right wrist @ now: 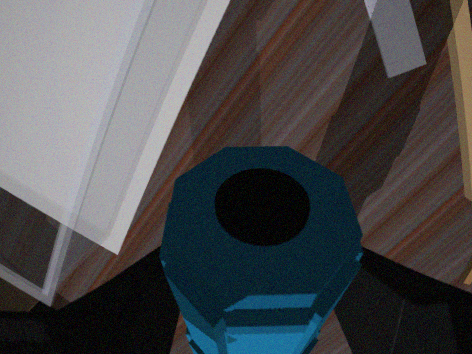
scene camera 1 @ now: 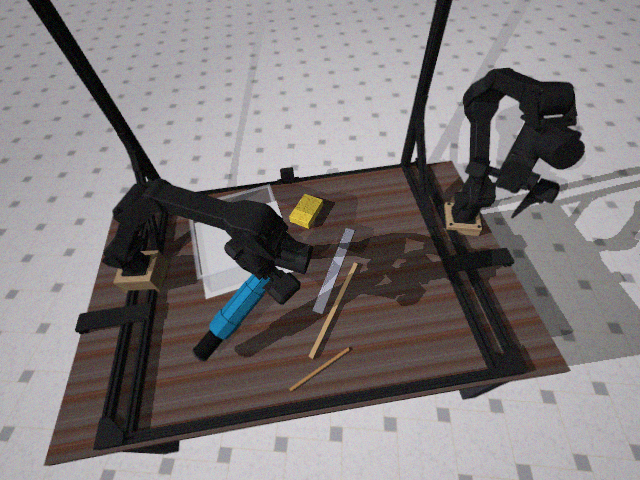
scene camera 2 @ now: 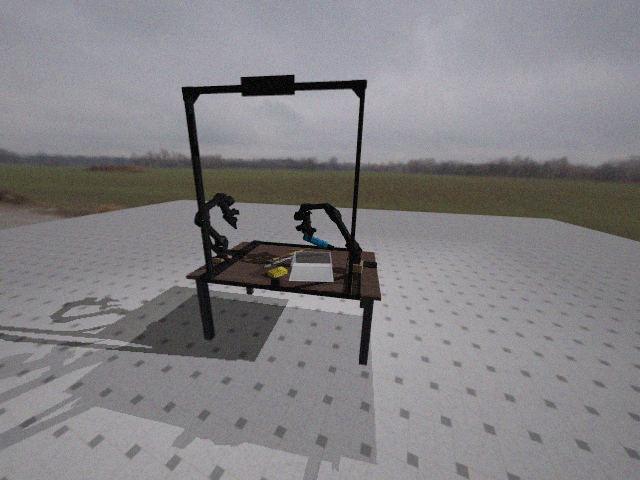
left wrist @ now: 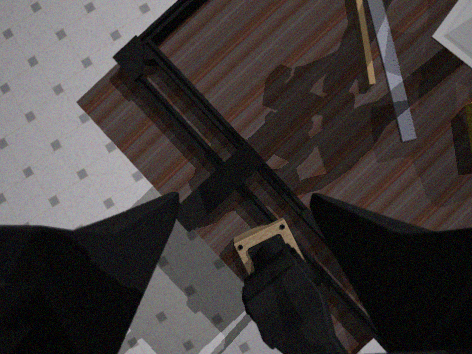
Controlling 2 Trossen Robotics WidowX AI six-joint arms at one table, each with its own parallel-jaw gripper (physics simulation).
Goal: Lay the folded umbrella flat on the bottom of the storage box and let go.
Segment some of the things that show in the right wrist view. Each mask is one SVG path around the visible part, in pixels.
The right gripper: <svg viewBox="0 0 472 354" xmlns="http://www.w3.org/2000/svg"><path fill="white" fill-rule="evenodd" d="M362 247L364 253L359 260L362 266L334 307L335 314L352 354L472 354L472 293L419 273ZM161 246L122 271L121 274L119 273L103 285L55 312L0 311L0 354L170 354L180 309L162 269L163 265L159 258Z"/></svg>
A folded umbrella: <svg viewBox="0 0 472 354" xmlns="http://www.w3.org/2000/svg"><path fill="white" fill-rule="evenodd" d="M342 176L288 146L224 147L175 179L172 200L168 205L159 258L172 293L187 325L186 336L194 354L309 354L319 341L317 337L320 334L320 328L362 266L359 260L364 253L360 243L363 233Z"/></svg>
A storage box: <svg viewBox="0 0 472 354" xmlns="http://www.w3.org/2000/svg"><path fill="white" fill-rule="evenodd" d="M208 0L0 0L0 277L51 307L58 285L109 238L153 125Z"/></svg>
A grey flat strip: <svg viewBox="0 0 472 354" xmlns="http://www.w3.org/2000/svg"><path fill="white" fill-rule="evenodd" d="M364 0L387 78L425 65L426 60L410 1Z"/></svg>
